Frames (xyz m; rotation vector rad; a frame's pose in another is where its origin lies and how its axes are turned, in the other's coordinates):
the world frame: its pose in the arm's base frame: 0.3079 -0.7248 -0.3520 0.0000 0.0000 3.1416
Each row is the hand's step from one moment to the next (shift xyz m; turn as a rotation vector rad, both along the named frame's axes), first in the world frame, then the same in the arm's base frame.
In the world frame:
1: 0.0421 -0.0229 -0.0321 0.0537 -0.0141 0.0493
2: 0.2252 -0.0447 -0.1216 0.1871 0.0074 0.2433
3: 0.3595 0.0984 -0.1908 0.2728 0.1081 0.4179
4: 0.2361 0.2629 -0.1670 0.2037 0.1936 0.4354
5: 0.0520 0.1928 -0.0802 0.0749 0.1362 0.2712
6: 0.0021 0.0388 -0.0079 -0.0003 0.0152 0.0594
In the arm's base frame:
1: -0.0421 0.0229 -0.0321 -0.0537 0.0141 0.0493
2: -0.2252 0.0447 -0.1216 -0.1871 -0.0074 0.2433
3: -0.3595 -0.0984 -0.1908 -0.2728 -0.1081 0.4179
4: -0.2361 -0.2629 -0.1670 -0.2037 -0.1936 0.4354
5: -0.0520 -0.1928 -0.0802 -0.0749 -0.1362 0.2712
6: -0.0021 -0.0388 -0.0079 0.0003 -0.0152 0.0594

